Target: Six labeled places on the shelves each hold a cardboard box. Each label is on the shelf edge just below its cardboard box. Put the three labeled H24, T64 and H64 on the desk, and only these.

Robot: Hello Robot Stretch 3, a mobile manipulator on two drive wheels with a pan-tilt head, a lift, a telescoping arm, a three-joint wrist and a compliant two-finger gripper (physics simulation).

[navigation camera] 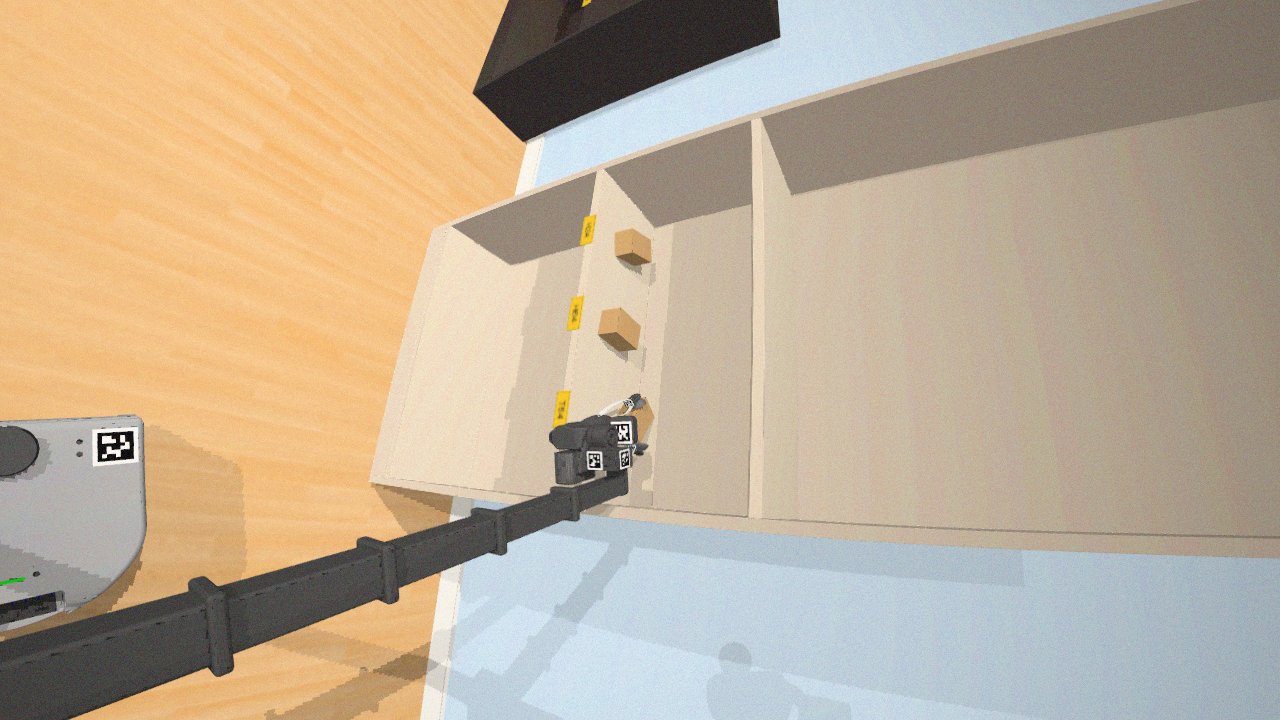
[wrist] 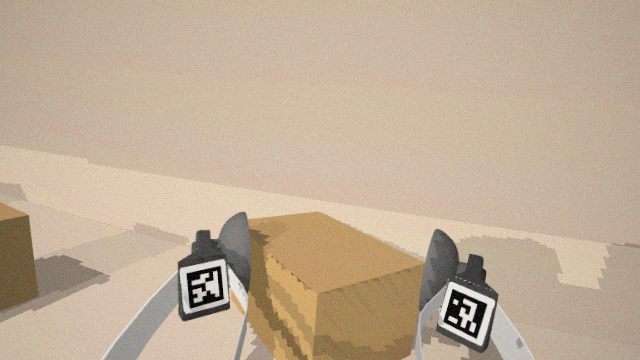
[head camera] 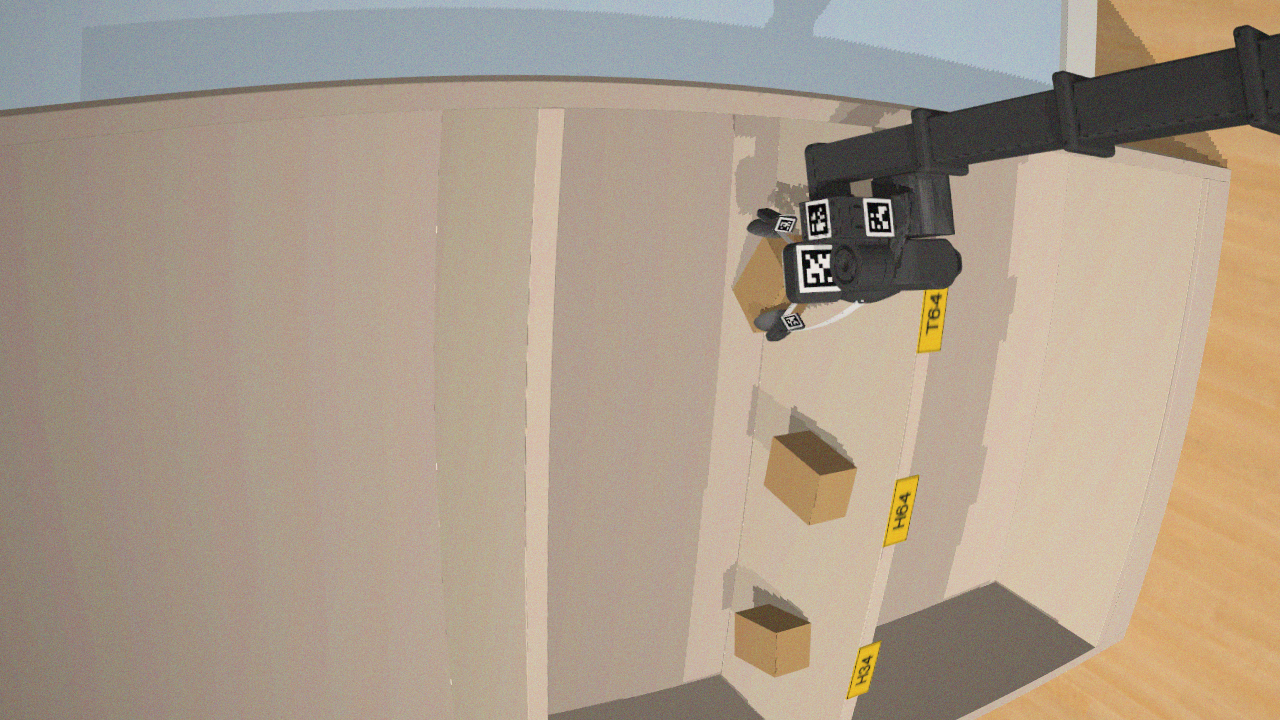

Path:
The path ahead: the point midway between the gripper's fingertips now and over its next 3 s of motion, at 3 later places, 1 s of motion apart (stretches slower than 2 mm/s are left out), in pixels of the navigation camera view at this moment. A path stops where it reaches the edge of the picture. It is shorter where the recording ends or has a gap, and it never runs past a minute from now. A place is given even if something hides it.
The gripper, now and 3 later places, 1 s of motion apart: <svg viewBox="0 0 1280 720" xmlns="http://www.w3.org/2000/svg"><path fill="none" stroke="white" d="M642 423L650 422L647 424L614 431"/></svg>

